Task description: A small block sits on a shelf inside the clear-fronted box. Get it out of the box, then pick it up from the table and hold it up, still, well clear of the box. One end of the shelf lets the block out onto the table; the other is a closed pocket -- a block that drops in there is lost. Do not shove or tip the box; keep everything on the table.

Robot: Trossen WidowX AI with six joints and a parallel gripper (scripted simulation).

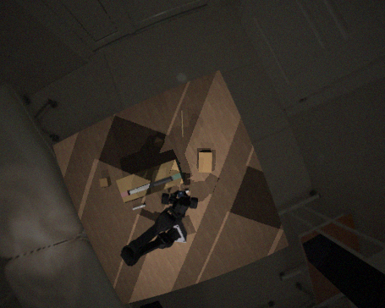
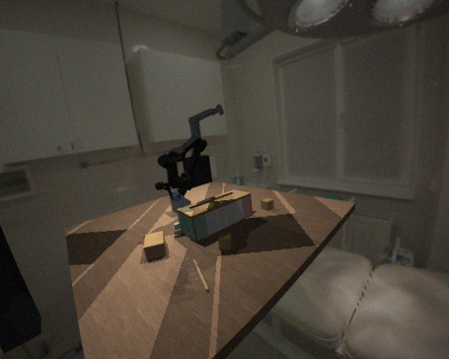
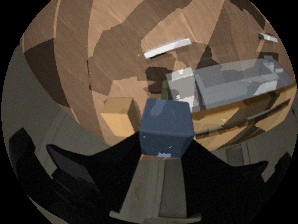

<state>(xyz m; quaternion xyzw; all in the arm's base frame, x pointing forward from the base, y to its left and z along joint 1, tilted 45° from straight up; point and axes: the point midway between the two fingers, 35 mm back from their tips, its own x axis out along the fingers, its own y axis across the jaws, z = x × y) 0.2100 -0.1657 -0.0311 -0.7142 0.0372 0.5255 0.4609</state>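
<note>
Now: the blue block 10 mm to the left of my gripper tip and 10 mm behind it. Also, from my gripper tip: tan block: 190 mm to the right, 140 mm below, 80 mm ahead; long tan box: 160 mm to the left, 110 mm below, 90 mm ahead; thin stick: 370 mm ahead, 160 mm to the right, 160 mm below.
</note>
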